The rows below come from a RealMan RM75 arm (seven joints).
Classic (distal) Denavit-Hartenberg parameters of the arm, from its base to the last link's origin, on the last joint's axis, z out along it. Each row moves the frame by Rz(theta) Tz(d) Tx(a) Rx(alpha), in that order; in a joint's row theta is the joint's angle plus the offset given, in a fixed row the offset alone. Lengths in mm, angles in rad.
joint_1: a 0, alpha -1.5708, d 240.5, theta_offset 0
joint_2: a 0, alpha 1.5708, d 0, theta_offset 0
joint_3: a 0, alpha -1.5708, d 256, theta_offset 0
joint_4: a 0, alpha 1.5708, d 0, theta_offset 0
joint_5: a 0, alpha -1.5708, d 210, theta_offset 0
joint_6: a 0, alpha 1.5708, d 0, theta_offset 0
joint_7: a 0, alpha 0, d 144, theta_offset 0
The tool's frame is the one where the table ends.
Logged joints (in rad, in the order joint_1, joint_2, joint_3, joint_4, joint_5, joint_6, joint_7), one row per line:
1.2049, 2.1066, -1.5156, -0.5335, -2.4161, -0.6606, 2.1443
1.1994, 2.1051, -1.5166, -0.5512, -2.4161, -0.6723, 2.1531
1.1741, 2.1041, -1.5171, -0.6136, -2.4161, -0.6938, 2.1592
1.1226, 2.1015, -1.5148, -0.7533, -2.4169, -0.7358, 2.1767
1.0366, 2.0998, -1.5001, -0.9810, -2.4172, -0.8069, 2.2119
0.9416, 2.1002, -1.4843, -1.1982, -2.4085, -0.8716, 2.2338
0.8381, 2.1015, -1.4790, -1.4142, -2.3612, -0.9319, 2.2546
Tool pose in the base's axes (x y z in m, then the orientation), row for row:
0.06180, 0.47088, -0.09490, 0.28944, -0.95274, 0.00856, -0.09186
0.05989, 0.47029, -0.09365, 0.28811, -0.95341, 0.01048, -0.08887
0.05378, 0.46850, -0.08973, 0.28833, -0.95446, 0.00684, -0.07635
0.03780, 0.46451, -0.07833, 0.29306, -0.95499, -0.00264, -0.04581
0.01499, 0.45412, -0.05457, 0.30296, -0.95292, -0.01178, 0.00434
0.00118, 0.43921, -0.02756, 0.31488, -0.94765, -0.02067, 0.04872
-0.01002, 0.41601, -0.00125, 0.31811, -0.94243, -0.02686, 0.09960
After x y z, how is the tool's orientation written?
As a quaternion, w x y z.
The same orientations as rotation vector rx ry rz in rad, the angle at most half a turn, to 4 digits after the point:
-2.5424, 0.0228, -0.2451
-2.5459, 0.0280, -0.2373
-2.5484, 0.0183, -0.2039
-2.5438, -0.0070, -0.1220
-2.5258, -0.0312, 0.0115
-2.4970, -0.0545, 0.1284
-2.4793, -0.0707, 0.2620

